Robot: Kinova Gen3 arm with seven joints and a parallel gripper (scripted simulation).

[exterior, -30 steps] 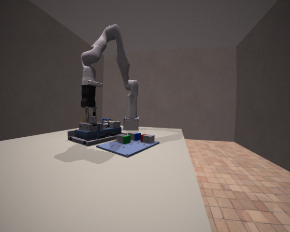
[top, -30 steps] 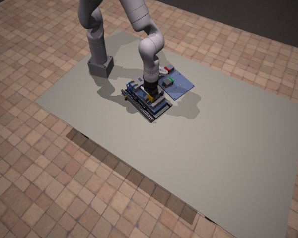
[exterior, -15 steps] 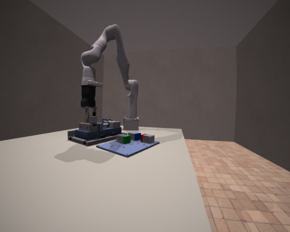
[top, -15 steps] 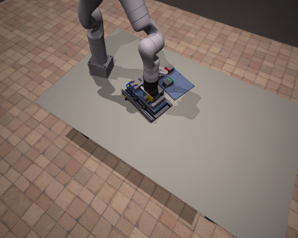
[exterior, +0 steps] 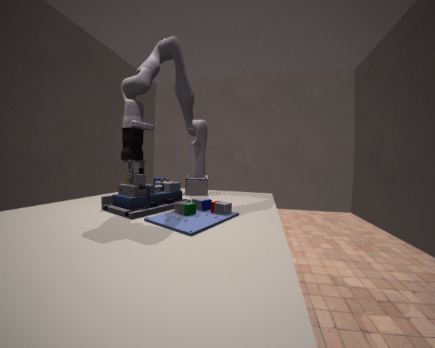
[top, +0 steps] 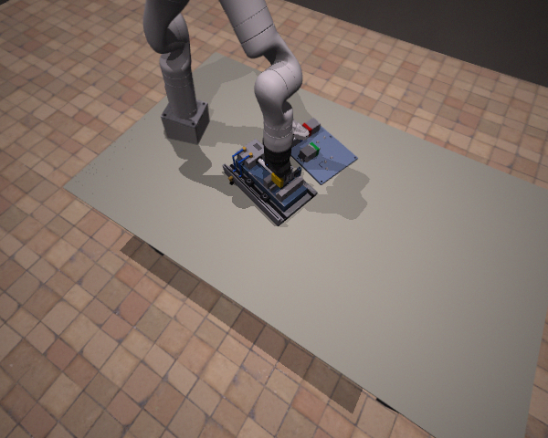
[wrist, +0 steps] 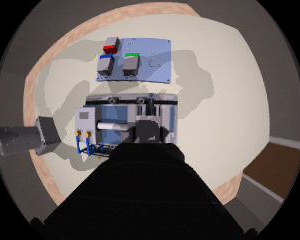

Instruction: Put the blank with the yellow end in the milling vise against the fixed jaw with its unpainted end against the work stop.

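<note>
The yellow-ended blank lies 2 cm below my hand. Round my hand: green-ended blank (20 cm to the left, 11 cm below, 3 cm behind); fixed jaw (6 cm below, 4 cm ahead); milling vise (10 cm below, 6 cm behind, 1 cm to the left).
</note>
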